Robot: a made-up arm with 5 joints.
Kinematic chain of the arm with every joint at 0, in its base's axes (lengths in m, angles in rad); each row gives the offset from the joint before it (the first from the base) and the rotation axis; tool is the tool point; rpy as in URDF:
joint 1: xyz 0.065 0 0.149 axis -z
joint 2: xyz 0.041 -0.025 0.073 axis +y
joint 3: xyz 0.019 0 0.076 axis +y
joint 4: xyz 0.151 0 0.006 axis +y
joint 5: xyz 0.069 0.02 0 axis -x
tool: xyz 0 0 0 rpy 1.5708 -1.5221 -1.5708
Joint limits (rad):
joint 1: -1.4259..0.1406
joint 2: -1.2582..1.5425
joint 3: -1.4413..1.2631
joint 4: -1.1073..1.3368
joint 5: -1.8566..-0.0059
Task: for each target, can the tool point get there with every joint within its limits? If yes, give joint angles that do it. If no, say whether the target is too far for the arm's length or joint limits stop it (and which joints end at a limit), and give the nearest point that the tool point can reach.
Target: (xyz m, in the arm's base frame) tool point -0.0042 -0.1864 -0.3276
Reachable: no: too far | nearest point 0.1180 -0.0126 -0.0057 | short by 0.386 m
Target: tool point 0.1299 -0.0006 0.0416
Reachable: yes | joints -0.0681 1.3086 0.2547 1.1161 -1.2415
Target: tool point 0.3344 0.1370 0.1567
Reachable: yes | joints -0.4871 0.9161 -0.5809 0.5294 -0.2852
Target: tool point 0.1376 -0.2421 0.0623
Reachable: no: joint limits stop it (at a limit: joint 1, joint 2) | nearest point 0.0575 -0.0858 0.1213 | short by 0.185 m
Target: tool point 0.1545 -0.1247 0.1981
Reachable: no: joint limits stop it (at a limit: joint 1, joint 2, joint 3) | nearest point 0.0579 -0.0833 0.1831 | short by 0.106 m
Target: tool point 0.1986 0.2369 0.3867
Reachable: yes | joints -1.0757 0.2906 -0.5676 -0.5383 -0.2131
